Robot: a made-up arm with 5 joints.
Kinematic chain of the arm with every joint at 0, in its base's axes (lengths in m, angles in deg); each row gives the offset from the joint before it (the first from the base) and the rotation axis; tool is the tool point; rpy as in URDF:
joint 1: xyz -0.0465 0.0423 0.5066 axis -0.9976 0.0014 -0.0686
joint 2: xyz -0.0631 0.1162 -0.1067 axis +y
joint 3: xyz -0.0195 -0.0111 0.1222 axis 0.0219 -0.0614 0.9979
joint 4: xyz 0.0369 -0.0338 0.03 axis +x
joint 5: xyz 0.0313 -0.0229 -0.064 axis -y
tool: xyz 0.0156 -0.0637 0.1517 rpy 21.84 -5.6 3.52
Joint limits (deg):
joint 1: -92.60..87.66
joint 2: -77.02..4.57
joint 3: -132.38..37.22
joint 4: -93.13..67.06
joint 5: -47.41..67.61
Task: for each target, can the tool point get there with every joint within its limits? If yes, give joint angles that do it. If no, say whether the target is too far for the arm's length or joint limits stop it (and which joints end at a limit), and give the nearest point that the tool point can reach.
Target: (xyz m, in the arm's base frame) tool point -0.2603 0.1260 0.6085
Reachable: yes | joints 18.84 -37.28 -37.08 -45.18 7.86
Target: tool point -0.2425 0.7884 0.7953
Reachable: no: too far | nearest point -0.2936 0.3126 0.5891 | short by 0.521 m
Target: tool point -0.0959 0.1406 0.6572
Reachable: yes | joints 17.87 -17.81 15.33 -19.56 -5.94
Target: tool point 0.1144 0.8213 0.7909
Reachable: no: too far | nearest point -0.0128 0.2914 0.5963 | short by 0.579 m
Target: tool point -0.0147 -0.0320 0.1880
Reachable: no: joint limits stop it (at a limit: joint 1, joint 2, joint 3, joint 4, joint 5) | nearest point -0.1235 0.0384 0.2924 | short by 0.166 m
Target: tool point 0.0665 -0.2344 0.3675
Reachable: no: joint limits stop it (at a limit: joint 1, joint 5) | nearest point -0.0063 -0.0902 0.4541 | short by 0.183 m
